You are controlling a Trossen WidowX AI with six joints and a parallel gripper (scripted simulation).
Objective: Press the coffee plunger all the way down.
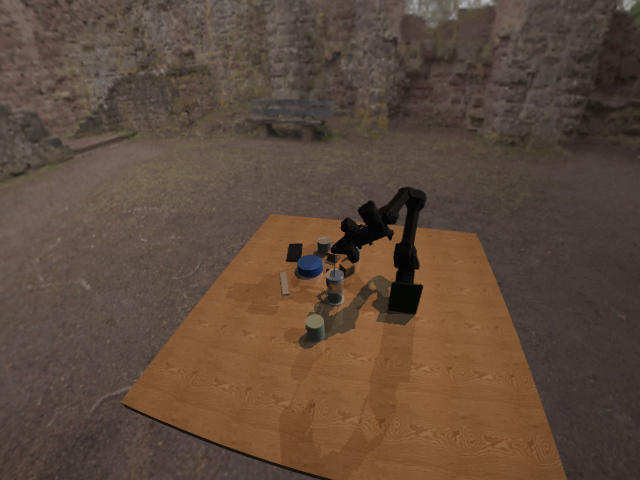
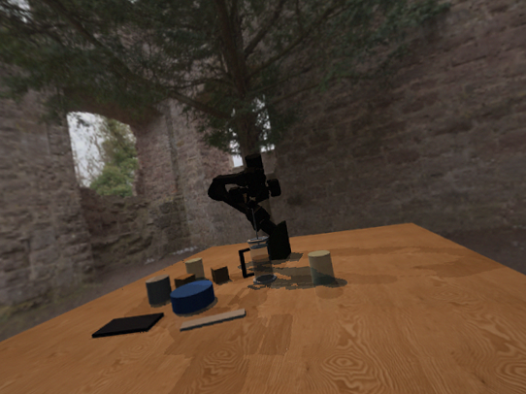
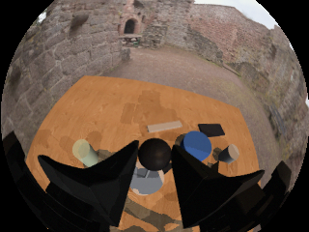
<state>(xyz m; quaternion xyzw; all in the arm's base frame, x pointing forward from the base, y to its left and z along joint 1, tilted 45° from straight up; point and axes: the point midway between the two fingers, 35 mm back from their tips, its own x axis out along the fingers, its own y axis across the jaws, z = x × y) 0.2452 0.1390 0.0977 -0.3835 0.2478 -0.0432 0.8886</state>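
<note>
Now: the glass coffee press 10 mm to the right of my gripper tip and 130 mm below it. Round my gripper tip: blue disc (150 mm ahead, 170 mm to the right, 240 mm below); pale bar (240 mm ahead, 40 mm to the right, 260 mm below); black flat plate (270 mm ahead, 280 mm to the right, 250 mm below).
</note>
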